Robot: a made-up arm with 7 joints.
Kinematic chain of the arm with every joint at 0, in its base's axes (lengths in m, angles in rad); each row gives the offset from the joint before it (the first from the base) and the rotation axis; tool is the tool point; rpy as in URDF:
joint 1: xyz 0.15 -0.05 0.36 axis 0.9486 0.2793 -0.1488
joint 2: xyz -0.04 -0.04 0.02 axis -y
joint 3: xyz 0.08 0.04 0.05 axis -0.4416 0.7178 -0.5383
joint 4: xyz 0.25 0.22 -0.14 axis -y
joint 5: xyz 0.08 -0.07 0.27 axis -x
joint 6: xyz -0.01 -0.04 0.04 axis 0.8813 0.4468 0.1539
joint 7: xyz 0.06 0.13 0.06 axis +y
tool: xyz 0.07 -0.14 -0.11 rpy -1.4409 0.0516 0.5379
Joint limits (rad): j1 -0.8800..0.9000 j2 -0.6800..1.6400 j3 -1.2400..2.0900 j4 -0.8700..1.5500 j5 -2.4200..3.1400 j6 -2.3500..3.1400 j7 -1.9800..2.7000
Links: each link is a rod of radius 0.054 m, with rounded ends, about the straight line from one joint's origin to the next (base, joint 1, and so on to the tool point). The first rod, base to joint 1, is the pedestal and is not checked.
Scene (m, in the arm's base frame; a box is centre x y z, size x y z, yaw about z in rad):
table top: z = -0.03
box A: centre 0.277 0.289 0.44 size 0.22 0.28 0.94 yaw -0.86
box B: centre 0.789 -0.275 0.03 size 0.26 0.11 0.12 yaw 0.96
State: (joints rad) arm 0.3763 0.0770 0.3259 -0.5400 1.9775 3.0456 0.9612
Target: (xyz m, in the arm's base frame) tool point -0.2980 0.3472 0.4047
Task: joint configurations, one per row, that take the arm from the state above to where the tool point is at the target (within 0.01 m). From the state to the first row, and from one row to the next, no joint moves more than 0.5 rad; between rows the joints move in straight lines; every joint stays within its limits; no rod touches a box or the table.
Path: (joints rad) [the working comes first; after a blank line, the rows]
Joints at the target: -0.7166 1.2742 -0.7671 -0.4442 1.7925 3.1400 1.0255
Straight joint move there: touches box A.

1: 0.5072 0.3730 0.3269 -0.6053 1.5474 2.9962 0.9715
2: 0.6382 0.6690 0.3280 -0.6706 1.1173 2.9468 0.9818
3: 0.7691 0.9649 0.3290 -0.7359 0.6871 2.8975 0.9921
4: 0.9000 1.2609 0.3300 -0.8012 0.2570 2.8481 1.0024
5: 0.7820 1.3557 -0.0407 -0.8184 0.5461 2.6918 1.4268
6: 0.6639 1.4505 -0.4114 -0.8356 0.8352 2.5355 1.8512
7: 0.5459 1.5452 -0.7822 -0.8528 1.1242 2.3793 2.2756
8: 0.4279 1.6400 -1.1529 -0.8700 1.4133 2.2230 2.7000
9: 0.1417 1.5486 -1.0565 -0.7635 1.5081 2.4523 2.2814
10: -0.1444 1.4571 -0.9600 -0.6571 1.6029 2.6815 1.8628
11: -0.4305 1.3657 -0.8636 -0.5506 1.6977 2.9108 1.4441
12: -0.7166 1.2742 -0.7671 -0.4442 1.7925 3.1400 1.0255

